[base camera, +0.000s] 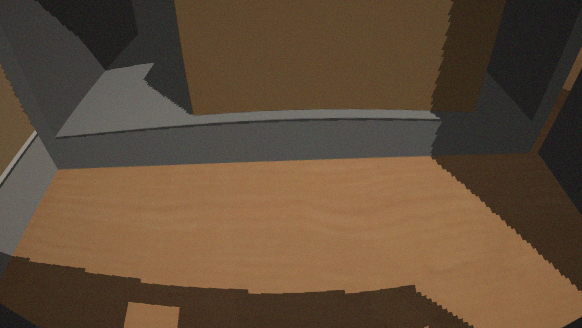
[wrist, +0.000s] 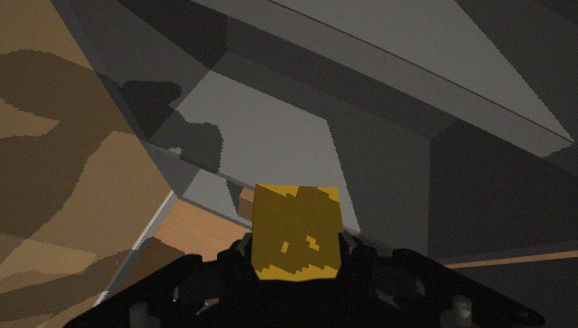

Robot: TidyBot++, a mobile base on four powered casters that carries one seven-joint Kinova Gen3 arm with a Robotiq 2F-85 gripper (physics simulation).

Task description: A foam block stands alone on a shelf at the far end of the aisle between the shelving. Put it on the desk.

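Frame: origin at the arm's base, x left, y back, z up, level; metres.
Seen in the pictures: gripper, fingertip midpoint: [wrist: 296, 244].
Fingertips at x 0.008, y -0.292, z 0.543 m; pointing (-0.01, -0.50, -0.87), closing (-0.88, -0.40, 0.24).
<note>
Pixels of each thing's top centre, then the offset from my fingertips to it. "spot": a spot on its surface instead. Level surfaces: height alone.
- yellow foam block at its top centre: [wrist: 303, 253] dx -0.002, dy +0.008, dz +0.022 m
- grey shelf board at its surface level: dz -0.406 m
- panel at a spot on its surface: [base camera: 310, 55] spot: dx -0.022, dy -0.208, dz -0.776 m
- wooden floor at its surface level: dz -0.939 m
The yellow foam block [wrist: 297, 230] is between the fingertips of my gripper [wrist: 296, 244] in the wrist view, with most of its upper face in shadow. The gripper is shut on it. Behind and below the block in that view is a grey shelf board [wrist: 275, 135], partly in shadow; the block looks apart from it, though the exact gap cannot be told. The gripper and the block do not show in the base camera view. The desk cannot be made out in either view.
Grey shelving [base camera: 250, 140] with a large brown box or panel [base camera: 310, 55] stands ahead of the base, across the wooden floor [base camera: 240, 215]. A raised grey shelf edge [wrist: 400, 85] runs across the upper right of the wrist view. A brown surface [wrist: 35, 200] lies at the left there.
</note>
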